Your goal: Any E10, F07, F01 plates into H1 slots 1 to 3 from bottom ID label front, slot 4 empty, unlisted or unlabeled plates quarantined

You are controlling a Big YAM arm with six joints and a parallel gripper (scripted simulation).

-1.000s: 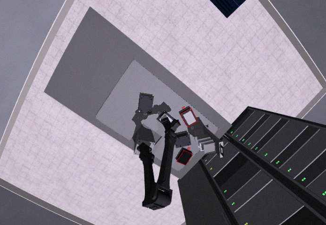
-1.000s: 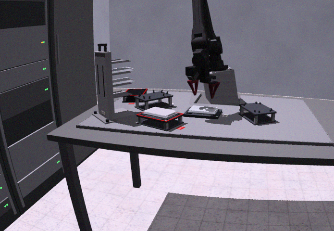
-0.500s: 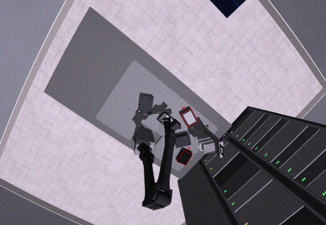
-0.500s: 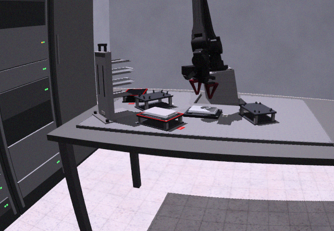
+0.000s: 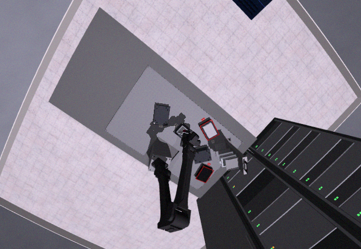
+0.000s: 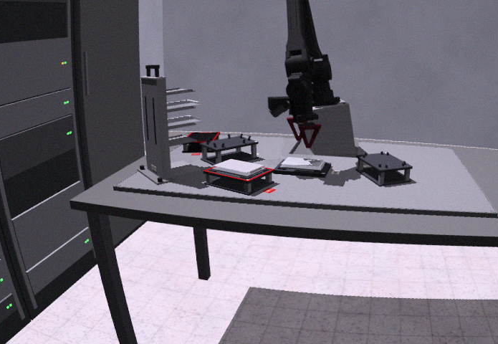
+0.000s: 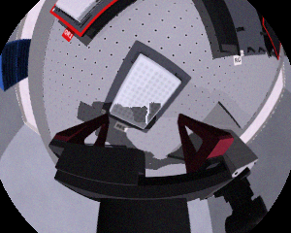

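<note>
My hand is 100 mm to the right of the N6 tag, 90 mm above it and 10 mm past it. From my hand the other things lie so: red-edged nest: 450 mm to the right, 160 mm behind, 60 mm below; then plate hotel H1: 420 mm to the right, 190 mm ahead, 60 mm above.
</note>
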